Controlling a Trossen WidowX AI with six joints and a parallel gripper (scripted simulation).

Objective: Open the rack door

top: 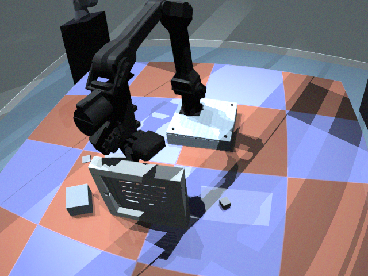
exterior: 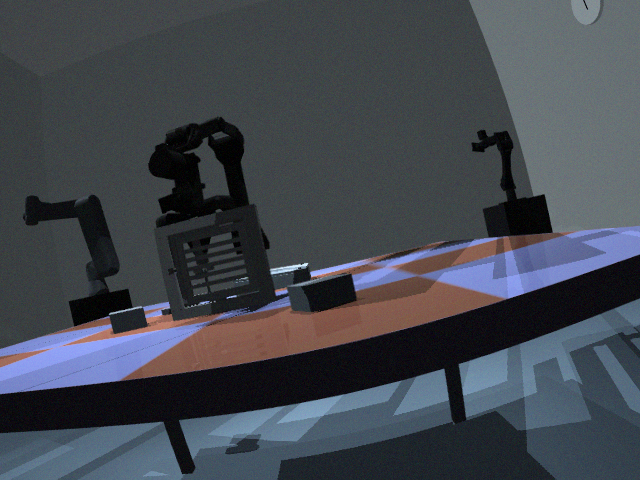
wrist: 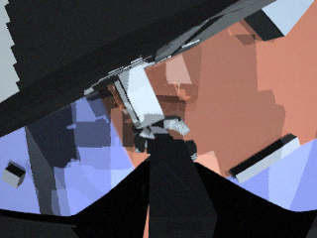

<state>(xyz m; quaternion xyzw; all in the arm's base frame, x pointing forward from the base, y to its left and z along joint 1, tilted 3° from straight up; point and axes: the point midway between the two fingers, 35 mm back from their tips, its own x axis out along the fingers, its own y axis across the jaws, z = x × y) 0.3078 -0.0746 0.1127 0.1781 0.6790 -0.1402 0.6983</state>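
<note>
My gripper tip is now 1 cm short of the small cube, 22 cm to the right of it and 11 cm above it. Round my gripper tip: small flat tile (8 cm behind, 23 cm to the right, 12 cm below).
</note>
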